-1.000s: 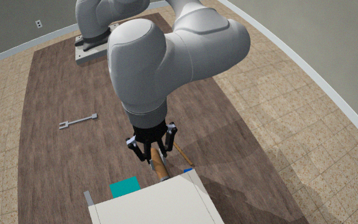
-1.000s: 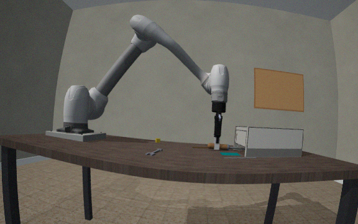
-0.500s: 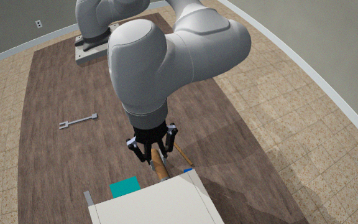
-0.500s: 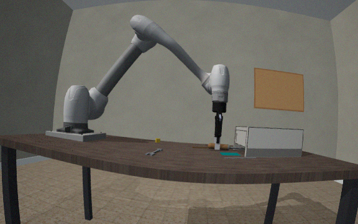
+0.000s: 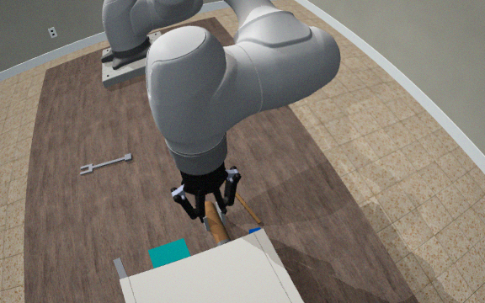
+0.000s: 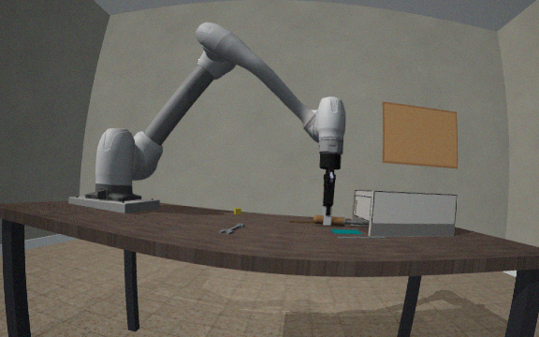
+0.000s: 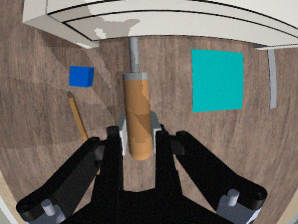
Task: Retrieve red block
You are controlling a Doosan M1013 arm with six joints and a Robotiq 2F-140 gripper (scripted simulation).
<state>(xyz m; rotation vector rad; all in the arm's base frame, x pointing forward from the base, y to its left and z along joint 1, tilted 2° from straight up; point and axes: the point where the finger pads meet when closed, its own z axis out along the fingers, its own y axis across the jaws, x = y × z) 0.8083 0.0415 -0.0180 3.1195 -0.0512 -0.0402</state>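
The teal square lies 5 cm ahead of my hand, 13 cm to the right of it and 4 cm below it. From my hand the other things lie so: hook tool: 13 cm ahead, 4 cm to the right, 2 cm below; blue block: 7 cm ahead, 7 cm to the left, 3 cm below; thin wooden stick: 4 cm behind, 8 cm to the left, 4 cm below.
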